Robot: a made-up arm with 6 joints. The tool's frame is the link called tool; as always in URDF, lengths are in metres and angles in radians. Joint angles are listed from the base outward.
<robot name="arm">
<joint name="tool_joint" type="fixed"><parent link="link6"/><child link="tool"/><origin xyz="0 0 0" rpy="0 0 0"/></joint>
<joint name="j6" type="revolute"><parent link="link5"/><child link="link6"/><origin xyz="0 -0.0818 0" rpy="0 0 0"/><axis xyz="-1 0 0"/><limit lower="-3.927" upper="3.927"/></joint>
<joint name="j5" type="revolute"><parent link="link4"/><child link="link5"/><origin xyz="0.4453 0 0" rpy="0 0 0"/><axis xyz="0 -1 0"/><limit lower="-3.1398" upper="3.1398"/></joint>
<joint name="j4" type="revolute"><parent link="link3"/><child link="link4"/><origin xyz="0 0 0" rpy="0 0 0"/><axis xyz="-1 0 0"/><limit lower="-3.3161" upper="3.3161"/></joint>
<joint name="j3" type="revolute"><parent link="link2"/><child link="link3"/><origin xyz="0 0 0.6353" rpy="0 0 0"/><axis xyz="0 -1 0"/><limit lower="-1.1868" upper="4.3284"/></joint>
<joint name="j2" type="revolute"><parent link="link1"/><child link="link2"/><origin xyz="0 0 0" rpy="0 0 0"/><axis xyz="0 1 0"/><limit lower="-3.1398" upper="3.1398"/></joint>
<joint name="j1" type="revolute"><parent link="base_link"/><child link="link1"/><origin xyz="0 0 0.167" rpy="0 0 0"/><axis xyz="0 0 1"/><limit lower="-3.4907" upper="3.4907"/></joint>
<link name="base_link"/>
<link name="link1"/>
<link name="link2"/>
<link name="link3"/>
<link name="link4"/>
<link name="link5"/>
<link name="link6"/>
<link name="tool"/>
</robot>
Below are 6 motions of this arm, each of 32 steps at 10 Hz.
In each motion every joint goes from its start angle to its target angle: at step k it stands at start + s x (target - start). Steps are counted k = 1, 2, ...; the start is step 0. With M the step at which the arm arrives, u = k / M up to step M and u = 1 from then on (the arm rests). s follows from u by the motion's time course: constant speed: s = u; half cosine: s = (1 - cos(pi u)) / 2; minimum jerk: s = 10 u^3 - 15 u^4 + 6 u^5.
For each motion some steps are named. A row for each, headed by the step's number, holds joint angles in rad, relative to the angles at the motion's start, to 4 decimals.
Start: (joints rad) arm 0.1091 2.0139 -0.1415 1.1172 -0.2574 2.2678
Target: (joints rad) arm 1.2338 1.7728 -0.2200 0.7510 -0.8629 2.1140
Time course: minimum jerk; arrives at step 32
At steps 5, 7, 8, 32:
5: 0.0335 -0.0072 -0.0023 -0.0109 -0.0180 -0.0046
7: 0.0825 -0.0177 -0.0058 -0.0269 -0.0444 -0.0113
8: 0.1164 -0.0250 -0.0081 -0.0379 -0.0627 -0.0159
32: 1.1247 -0.2411 -0.0785 -0.3662 -0.6055 -0.1538

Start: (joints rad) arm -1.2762 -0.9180 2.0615 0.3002 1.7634 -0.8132
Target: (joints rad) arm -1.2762 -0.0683 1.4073 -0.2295 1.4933 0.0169
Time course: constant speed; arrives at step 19
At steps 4, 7, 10, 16, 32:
4: 0.0000 0.1789 -0.1377 -0.1115 -0.0569 0.1748
7: 0.0000 0.3130 -0.2410 -0.1952 -0.0995 0.3058
10: 0.0000 0.4472 -0.3443 -0.2788 -0.1422 0.4369
16: 0.0000 0.7155 -0.5509 -0.4461 -0.2275 0.6990
32: 0.0000 0.8497 -0.6542 -0.5297 -0.2701 0.8301

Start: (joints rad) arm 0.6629 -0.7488 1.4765 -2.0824 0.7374 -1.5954
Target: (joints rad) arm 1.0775 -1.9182 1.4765 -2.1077 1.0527 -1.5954
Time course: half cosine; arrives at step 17
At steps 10, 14, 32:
10: 0.2640 -0.7447 0.0000 -0.0161 0.2008 0.0000
14: 0.3836 -1.0818 0.0000 -0.0234 0.2917 0.0000
32: 0.4146 -1.1694 0.0000 -0.0253 0.3153 0.0000

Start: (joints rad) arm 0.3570 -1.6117 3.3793 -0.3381 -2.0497 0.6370
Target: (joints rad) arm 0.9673 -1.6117 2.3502 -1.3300 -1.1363 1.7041
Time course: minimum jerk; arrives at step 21
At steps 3, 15, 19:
3: 0.0142 0.0000 -0.0239 -0.0231 0.0212 0.0248
15: 0.5220 0.0000 -0.8802 -0.8484 0.7812 0.9127
19: 0.6058 0.0000 -1.0214 -0.9845 0.9066 1.0591

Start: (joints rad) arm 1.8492 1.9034 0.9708 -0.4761 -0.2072 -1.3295
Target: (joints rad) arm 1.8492 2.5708 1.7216 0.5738 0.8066 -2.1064
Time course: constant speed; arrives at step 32
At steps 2, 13, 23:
2: 0.0000 0.0417 0.0469 0.0656 0.0634 -0.0486
13: 0.0000 0.2711 0.3050 0.4265 0.4119 -0.3156
23: 0.0000 0.4797 0.5396 0.7546 0.7287 -0.5584

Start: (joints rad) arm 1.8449 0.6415 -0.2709 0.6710 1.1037 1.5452
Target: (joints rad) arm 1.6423 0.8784 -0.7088 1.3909 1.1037 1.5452
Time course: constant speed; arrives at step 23
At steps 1, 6, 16, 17, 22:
1: -0.0088 0.0103 -0.0190 0.0313 0.0000 0.0000
6: -0.0529 0.0618 -0.1142 0.1878 0.0000 0.0000
16: -0.1409 0.1648 -0.3046 0.5008 0.0000 0.0000
17: -0.1497 0.1751 -0.3237 0.5321 0.0000 0.0000
22: -0.1938 0.2266 -0.4189 0.6886 0.0000 0.0000

